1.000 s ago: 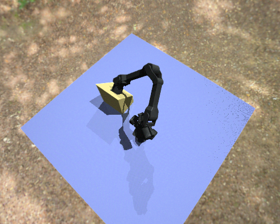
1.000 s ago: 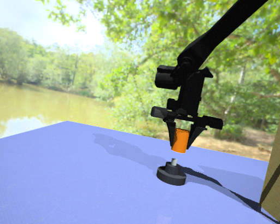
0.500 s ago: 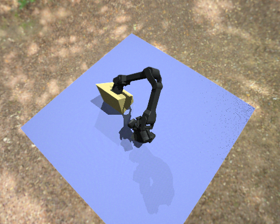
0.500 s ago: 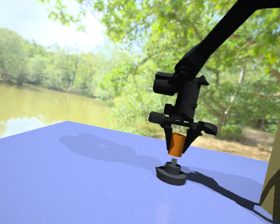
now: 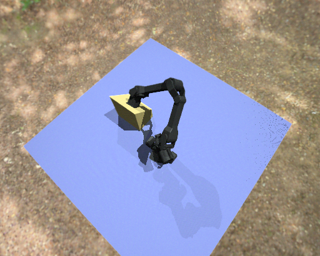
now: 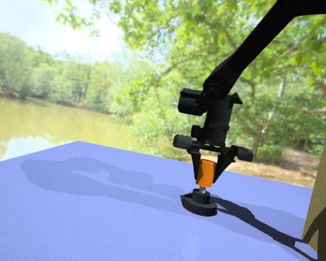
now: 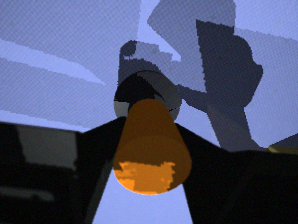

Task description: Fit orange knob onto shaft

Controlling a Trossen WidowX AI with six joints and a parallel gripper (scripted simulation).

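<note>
Now: the orange knob 4 cm above my gripper tip. Also, from my gripper tip: round pedestal 4 cm below.
</note>
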